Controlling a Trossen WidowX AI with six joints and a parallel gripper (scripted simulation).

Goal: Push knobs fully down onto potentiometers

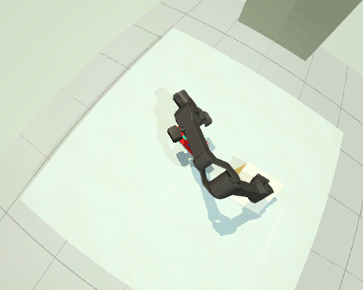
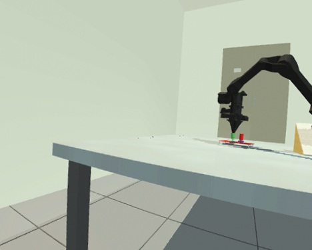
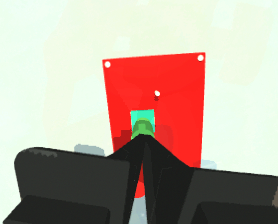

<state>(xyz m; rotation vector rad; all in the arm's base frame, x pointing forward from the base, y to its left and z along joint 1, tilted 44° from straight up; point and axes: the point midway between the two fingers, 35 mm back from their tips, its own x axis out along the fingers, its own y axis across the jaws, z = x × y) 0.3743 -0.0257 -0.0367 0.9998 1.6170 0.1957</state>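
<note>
Right now my gripper tip is 10 mm above the green knob. From my gripper tip the other things lie so: red knob: 40 mm behind, 20 mm to the left, 20 mm below.
</note>
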